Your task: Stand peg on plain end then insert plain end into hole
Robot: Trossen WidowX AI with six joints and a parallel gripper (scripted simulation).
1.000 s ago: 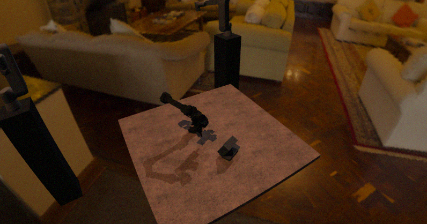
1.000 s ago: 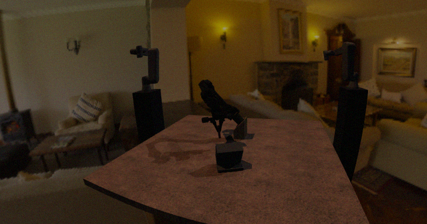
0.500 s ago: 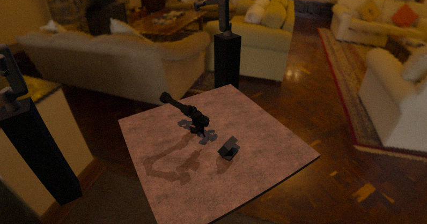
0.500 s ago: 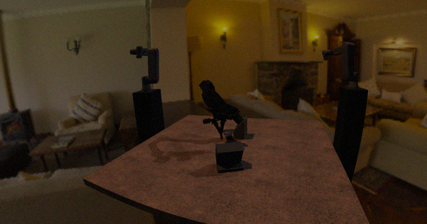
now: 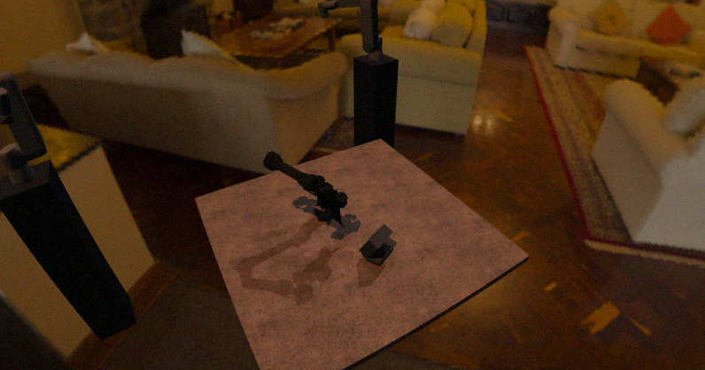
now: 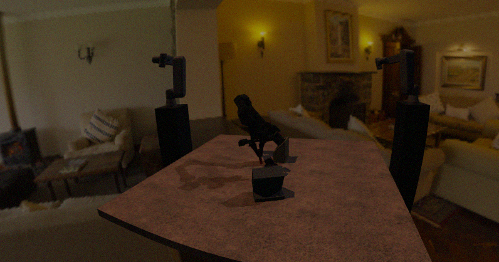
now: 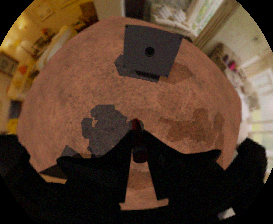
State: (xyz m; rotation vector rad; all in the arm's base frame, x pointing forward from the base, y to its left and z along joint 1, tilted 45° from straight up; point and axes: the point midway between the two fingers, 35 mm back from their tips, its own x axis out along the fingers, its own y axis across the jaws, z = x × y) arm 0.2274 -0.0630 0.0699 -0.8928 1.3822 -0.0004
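The sloped panel is 190 mm ahead of my gripper tip, 70 mm to the left of it and 30 mm below it. Round my gripper tip: red peg 10 mm behind, 10 mm above.
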